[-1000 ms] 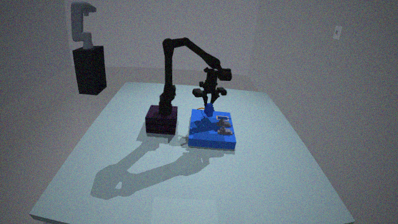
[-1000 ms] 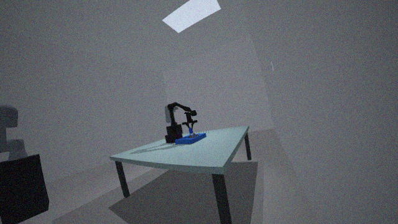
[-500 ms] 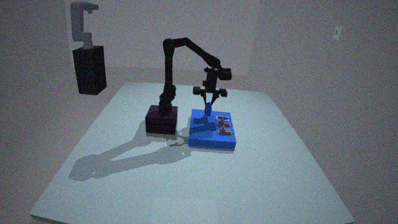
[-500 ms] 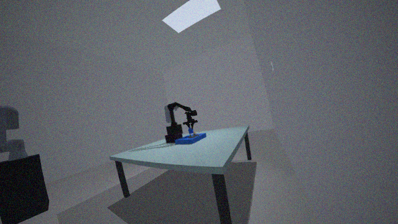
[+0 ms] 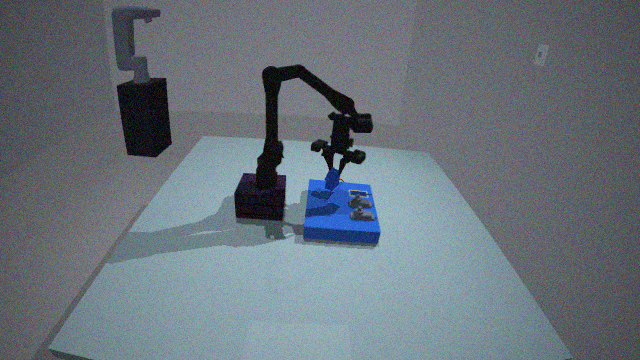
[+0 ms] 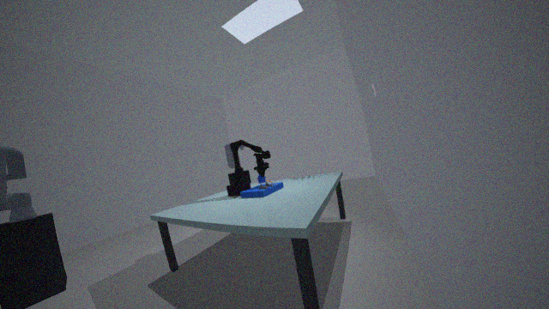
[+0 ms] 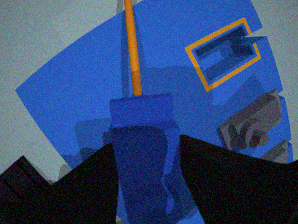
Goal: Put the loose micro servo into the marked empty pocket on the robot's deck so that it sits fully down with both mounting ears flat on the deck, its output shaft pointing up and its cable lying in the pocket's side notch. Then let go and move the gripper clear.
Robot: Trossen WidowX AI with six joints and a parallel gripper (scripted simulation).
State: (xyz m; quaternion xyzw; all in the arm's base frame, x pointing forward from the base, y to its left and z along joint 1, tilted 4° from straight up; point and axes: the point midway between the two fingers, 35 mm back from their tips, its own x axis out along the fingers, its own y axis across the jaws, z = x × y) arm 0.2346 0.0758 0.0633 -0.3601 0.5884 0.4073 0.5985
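Right now my gripper tip is 1 cm past the blue deck, 7 cm to the left of it and 10 cm above it.
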